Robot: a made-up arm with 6 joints. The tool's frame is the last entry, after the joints.
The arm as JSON. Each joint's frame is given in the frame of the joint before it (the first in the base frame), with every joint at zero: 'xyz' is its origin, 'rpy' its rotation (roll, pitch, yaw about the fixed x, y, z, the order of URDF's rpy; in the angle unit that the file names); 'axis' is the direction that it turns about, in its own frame. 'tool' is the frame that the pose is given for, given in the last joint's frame.
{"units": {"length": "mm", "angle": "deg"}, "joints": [
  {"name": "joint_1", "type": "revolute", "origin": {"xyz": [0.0, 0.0, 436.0], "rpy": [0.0, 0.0, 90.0]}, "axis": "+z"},
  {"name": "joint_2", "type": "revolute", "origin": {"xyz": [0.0, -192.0, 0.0], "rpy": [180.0, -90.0, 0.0]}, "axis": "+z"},
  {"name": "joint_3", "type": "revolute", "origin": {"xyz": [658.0, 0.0, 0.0], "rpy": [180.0, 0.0, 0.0]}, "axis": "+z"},
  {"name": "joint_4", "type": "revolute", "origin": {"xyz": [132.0, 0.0, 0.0], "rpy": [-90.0, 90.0, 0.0]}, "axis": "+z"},
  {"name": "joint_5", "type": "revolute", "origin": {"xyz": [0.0, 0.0, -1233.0], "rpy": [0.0, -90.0, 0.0]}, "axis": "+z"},
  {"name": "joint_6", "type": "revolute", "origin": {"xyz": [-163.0, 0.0, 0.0], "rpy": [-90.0, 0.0, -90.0]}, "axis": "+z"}
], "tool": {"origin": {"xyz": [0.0, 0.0, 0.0], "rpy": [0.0, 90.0, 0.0]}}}
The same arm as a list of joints. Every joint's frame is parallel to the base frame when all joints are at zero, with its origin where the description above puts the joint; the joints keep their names.
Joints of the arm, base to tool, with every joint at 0 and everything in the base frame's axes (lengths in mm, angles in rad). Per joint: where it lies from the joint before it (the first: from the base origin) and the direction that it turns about. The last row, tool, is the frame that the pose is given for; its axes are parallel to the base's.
joint_1: axis 0 0 1 xyz 0 0 436
joint_2: axis 0 1 0 xyz 192 0 0
joint_3: axis 0 -1 0 xyz 0 0 658
joint_4: axis -1 0 0 xyz 0 0 132
joint_5: axis 0 -1 0 xyz 1233 0 0
joint_6: axis -1 0 0 xyz 163 0 0
tool: xyz 0 0 0

